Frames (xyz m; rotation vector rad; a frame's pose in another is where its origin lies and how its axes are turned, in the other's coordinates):
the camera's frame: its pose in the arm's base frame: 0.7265 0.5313 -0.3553 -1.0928 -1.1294 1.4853
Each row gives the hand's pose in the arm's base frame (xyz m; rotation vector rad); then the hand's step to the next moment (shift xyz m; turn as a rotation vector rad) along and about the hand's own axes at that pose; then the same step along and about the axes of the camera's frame.
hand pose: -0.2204 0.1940 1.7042 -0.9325 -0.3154 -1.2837
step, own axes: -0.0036 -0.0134 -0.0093 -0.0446 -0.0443 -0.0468
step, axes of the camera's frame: -0.0014 0.0056 0.0157 0.0110 0.0507 0.0587
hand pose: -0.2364 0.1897 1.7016 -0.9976 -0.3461 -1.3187
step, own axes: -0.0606 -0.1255 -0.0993 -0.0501 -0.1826 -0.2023
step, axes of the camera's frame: 0.0033 0.0768 0.1529 -0.0607 0.1271 0.2386
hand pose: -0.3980 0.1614 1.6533 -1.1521 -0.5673 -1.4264
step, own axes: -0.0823 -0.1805 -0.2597 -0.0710 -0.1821 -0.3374
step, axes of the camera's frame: -0.0861 0.1856 0.2548 -0.1502 0.2193 0.2853
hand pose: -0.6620 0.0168 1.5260 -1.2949 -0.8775 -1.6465
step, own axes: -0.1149 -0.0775 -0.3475 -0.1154 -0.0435 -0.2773
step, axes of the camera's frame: -0.2027 0.2511 0.1893 -0.1651 0.2198 0.1285
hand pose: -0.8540 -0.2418 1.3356 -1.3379 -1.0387 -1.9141
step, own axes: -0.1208 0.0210 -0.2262 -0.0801 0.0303 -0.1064
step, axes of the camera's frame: -0.1711 0.1844 0.0543 -0.0926 0.1004 0.0006
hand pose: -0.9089 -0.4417 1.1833 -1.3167 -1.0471 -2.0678
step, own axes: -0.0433 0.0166 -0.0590 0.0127 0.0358 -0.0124
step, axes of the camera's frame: -0.0512 0.0548 0.0011 -0.0350 -0.0185 -0.0053
